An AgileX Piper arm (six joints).
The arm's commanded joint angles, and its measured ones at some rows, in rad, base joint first. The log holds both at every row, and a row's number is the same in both.
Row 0, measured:
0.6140, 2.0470, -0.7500, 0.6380, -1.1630, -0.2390
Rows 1 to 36, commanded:
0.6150, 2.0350, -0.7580, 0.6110, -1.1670, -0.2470
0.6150, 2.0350, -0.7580, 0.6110, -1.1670, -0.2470
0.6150, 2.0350, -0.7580, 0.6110, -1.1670, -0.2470
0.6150, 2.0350, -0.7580, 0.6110, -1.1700, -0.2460
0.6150, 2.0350, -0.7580, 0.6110, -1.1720, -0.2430
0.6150, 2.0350, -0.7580, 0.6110, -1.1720, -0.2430
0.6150, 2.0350, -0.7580, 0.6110, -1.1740, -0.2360
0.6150, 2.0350, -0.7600, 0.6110, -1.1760, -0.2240
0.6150, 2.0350, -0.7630, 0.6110, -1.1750, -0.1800
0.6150, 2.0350, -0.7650, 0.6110, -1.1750, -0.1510
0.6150, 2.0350, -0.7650, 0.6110, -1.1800, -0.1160
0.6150, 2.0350, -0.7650, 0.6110, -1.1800, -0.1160
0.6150, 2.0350, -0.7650, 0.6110, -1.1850, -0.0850
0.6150, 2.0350, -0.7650, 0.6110, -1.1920, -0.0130
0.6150, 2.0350, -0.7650, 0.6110, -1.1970, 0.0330
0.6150, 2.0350, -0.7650, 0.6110, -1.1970, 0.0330
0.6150, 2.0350, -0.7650, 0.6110, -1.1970, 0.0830
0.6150, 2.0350, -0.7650, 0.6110, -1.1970, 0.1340
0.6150, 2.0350, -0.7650, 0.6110, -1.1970, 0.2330
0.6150, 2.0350, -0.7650, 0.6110, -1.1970, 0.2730
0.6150, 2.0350, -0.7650, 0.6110, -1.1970, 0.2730
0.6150, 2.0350, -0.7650, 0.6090, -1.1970, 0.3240
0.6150, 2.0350, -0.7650, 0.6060, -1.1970, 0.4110
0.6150, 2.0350, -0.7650, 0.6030, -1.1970, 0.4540
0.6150, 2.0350, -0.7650, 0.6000, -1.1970, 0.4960
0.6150, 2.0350, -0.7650, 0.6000, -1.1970, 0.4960
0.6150, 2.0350, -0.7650, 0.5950, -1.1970, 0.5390
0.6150, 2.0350, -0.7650, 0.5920, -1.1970, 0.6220
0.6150, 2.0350, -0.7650, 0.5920, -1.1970, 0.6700
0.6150, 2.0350, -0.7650, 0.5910, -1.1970, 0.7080
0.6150, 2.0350, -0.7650, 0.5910, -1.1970, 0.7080
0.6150, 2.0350, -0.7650, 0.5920, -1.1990, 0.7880
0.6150, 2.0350, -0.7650, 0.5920, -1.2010, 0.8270
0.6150, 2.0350, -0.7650, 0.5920, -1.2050, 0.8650
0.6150, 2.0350, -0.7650, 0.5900, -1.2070, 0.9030
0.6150, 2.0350, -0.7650, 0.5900, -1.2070, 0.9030
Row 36, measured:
0.6120, 2.0480, -0.7500, 0.6560, -1.1710, 0.7750
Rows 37 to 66, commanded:
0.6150, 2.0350, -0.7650, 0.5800, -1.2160, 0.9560
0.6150, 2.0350, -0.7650, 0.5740, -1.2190, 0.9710
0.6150, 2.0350, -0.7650, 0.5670, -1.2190, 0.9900
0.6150, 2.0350, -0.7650, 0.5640, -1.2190, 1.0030
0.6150, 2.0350, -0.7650, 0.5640, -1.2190, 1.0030
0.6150, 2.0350, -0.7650, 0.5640, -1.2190, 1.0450
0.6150, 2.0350, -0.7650, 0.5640, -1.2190, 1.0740
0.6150, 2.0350, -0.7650, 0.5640, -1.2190, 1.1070
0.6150, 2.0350, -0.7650, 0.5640, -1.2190, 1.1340
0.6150, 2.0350, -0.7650, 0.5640, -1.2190, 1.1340
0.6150, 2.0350, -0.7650, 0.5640, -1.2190, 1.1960
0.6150, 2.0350, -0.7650, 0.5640, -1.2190, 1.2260
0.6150, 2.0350, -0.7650, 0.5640, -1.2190, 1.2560
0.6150, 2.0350, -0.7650, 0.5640, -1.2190, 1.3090
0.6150, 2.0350, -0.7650, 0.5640, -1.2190, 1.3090
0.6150, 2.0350, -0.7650, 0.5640, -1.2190, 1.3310
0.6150, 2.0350, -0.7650, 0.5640, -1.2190, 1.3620
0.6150, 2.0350, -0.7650, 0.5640, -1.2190, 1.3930
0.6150, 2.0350, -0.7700, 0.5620, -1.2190, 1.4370
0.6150, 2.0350, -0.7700, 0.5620, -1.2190, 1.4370
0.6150, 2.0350, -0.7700, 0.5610, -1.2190, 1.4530
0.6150, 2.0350, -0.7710, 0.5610, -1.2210, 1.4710
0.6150, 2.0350, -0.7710, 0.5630, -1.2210, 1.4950
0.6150, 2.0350, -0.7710, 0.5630, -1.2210, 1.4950
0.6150, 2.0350, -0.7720, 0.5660, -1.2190, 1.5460
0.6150, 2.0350, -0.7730, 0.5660, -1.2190, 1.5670
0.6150, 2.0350, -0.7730, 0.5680, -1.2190, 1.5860
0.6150, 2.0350, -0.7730, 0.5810, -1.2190, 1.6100
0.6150, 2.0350, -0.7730, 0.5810, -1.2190, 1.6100
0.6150, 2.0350, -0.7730, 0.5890, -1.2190, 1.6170
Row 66, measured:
0.6090, 2.0530, -0.7470, 0.6580, -1.1630, 1.5700
